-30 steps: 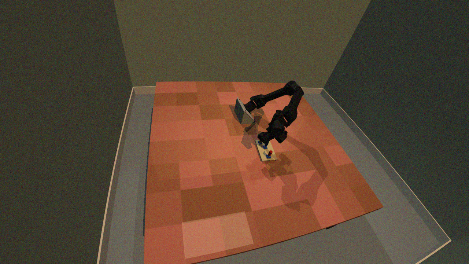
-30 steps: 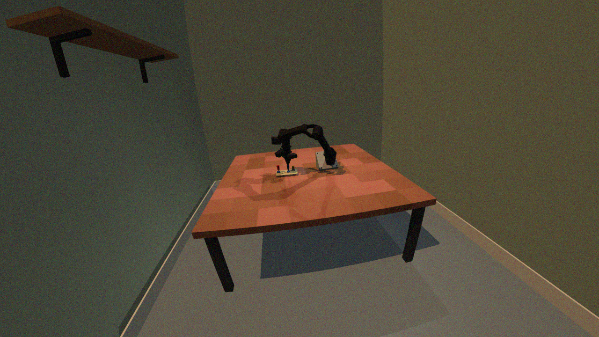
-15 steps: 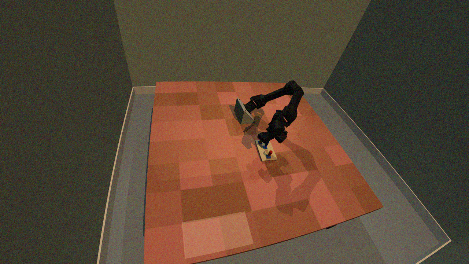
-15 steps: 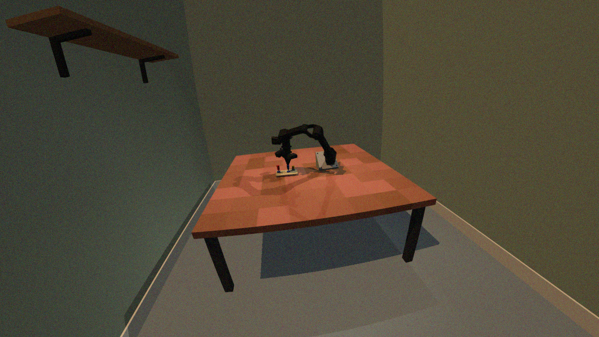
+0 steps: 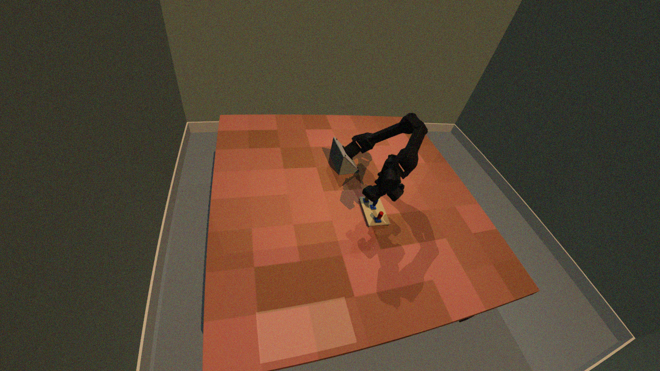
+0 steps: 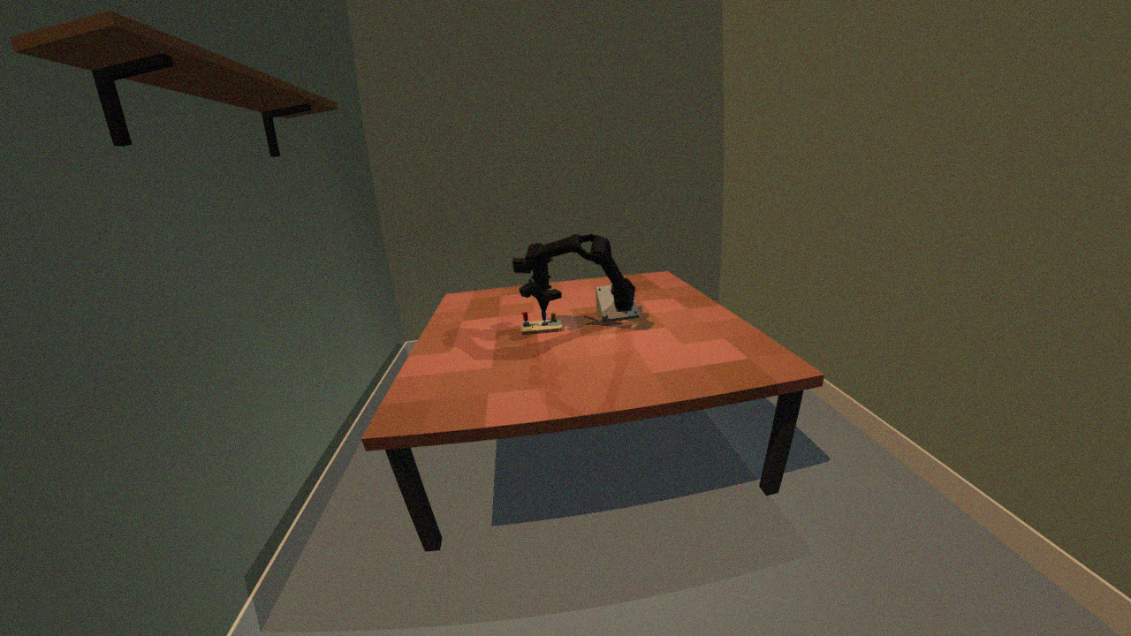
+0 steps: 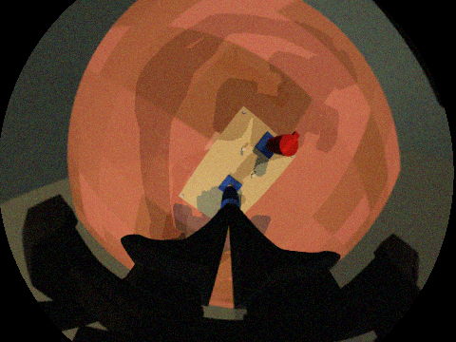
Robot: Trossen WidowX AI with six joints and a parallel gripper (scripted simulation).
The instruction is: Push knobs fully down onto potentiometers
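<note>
Right now my gripper tip is 70 mm short of the potentiometer knob, 20 mm above it and 10 mm to the left of it.
</note>
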